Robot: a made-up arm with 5 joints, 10 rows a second.
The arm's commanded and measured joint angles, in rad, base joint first. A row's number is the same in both.
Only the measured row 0 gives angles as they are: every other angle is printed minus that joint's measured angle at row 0.
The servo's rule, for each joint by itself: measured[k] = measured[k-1] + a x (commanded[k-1-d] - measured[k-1]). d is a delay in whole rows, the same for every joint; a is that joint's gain. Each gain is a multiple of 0.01, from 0.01 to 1. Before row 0 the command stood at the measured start. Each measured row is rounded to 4 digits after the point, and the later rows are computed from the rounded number. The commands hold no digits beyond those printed.
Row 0, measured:
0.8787 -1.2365 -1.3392 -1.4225 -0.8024
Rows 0 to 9, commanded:
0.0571 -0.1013 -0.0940 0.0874 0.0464
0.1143 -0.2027 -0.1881 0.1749 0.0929
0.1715 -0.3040 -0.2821 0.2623 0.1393
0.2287 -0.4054 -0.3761 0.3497 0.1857
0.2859 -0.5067 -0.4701 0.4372 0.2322
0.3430 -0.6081 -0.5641 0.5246 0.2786
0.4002 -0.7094 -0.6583 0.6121 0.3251
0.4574 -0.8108 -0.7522 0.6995 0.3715
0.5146 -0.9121 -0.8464 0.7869 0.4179
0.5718 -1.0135 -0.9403 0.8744 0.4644
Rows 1 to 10, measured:
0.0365 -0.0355 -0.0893 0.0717 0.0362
0.0863 -0.0940 -0.1832 0.1563 0.0804
0.1408 -0.1675 -0.2772 0.2432 0.1263
0.1971 -0.2508 -0.3712 0.3305 0.1726
0.2539 -0.3404 -0.4652 0.4180 0.2191
0.3109 -0.4341 -0.5592 0.5054 0.2655
0.3681 -0.5305 -0.6533 0.5929 0.3120
0.4253 -0.6286 -0.7473 0.6803 0.3584
0.4825 -0.7278 -0.8414 0.7677 0.4048
0.5397 -0.8278 -0.9354 0.8552 0.4513
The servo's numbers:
d 0
a 0.64 0.35 0.95 0.82 0.78

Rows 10 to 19, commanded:
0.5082 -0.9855 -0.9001 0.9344 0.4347
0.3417 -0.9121 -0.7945 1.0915 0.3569
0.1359 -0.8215 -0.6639 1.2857 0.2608
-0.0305 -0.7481 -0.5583 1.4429 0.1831
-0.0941 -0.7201 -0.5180 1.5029 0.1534
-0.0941 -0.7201 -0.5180 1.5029 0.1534
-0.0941 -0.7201 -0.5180 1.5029 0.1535
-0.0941 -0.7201 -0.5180 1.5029 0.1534
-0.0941 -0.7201 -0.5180 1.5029 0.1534
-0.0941 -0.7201 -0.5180 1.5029 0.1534
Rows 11 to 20, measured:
0.5195 -0.8830 -0.9019 0.9201 0.4384
0.4057 -0.8932 -0.7999 1.0606 0.3748
0.2330 -0.8681 -0.6707 1.2452 0.2859
0.0644 -0.8261 -0.5639 1.4073 0.2057
-0.0370 -0.7890 -0.5203 1.4857 0.1649
-0.0735 -0.7649 -0.5181 1.4998 0.1559
-0.0867 -0.7492 -0.5180 1.5023 0.1540
-0.0914 -0.7390 -0.5180 1.5028 0.1535
-0.0931 -0.7324 -0.5180 1.5029 0.1534
-0.0937 -0.7281 -0.5180 1.5029 0.1534

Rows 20 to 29, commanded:
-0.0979 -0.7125 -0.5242 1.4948 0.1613
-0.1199 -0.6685 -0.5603 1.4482 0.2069
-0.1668 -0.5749 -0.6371 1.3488 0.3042
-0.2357 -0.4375 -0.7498 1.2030 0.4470
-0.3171 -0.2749 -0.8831 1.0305 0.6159
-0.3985 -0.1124 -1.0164 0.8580 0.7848
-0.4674 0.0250 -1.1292 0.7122 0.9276
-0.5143 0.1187 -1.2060 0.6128 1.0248
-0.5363 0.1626 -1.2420 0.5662 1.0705
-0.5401 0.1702 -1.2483 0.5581 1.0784
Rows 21 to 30, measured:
-0.0964 -0.7226 -0.5239 1.4963 0.1596
-0.1114 -0.7037 -0.5585 1.4569 0.1965
-0.1469 -0.6586 -0.6332 1.3683 0.2805
-0.2037 -0.5812 -0.7440 1.2328 0.4104
-0.2763 -0.4740 -0.8761 1.0669 0.5707
-0.3545 -0.3474 -1.0094 0.8956 0.7377
-0.4268 -0.2171 -1.1232 0.7452 0.8858
-0.4828 -0.0996 -1.2019 0.6366 0.9942
-0.5170 -0.0078 -1.2400 0.5789 1.0537
-0.5318 0.0545 -1.2479 0.5618 1.0730

